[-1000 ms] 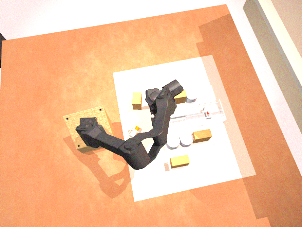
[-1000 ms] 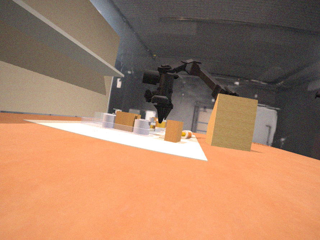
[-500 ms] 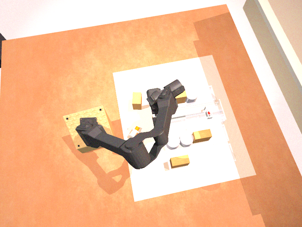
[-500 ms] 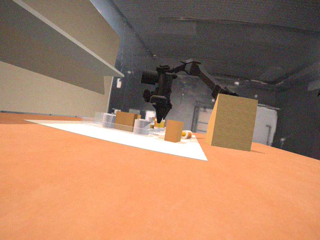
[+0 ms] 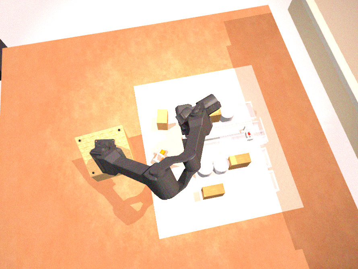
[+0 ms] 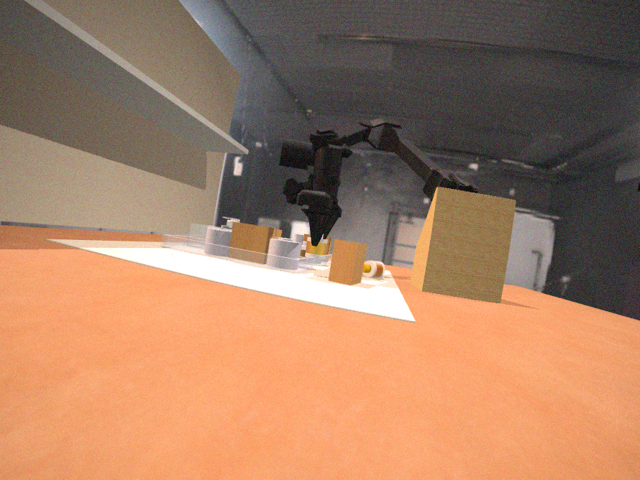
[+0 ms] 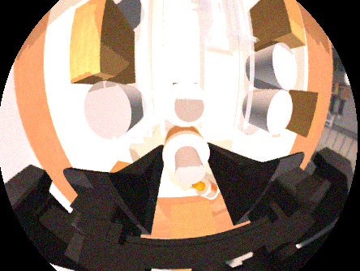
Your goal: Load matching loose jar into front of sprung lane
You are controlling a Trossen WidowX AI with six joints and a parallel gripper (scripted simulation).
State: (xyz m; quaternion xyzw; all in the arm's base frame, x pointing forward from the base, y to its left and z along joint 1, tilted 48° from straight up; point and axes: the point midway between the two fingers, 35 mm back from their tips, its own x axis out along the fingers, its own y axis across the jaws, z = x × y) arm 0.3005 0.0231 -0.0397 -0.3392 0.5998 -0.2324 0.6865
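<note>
Right now my gripper tip is 90 mm to the right of the orange-brown block, 90 mm past it and 20 mm above it. The rest, counted from my gripper tip: red dot 230 mm ahead, 20 mm to the right, 20 mm above; then clear sprung lane 180 mm ahead, 30 mm below, 10 mm to the right.
</note>
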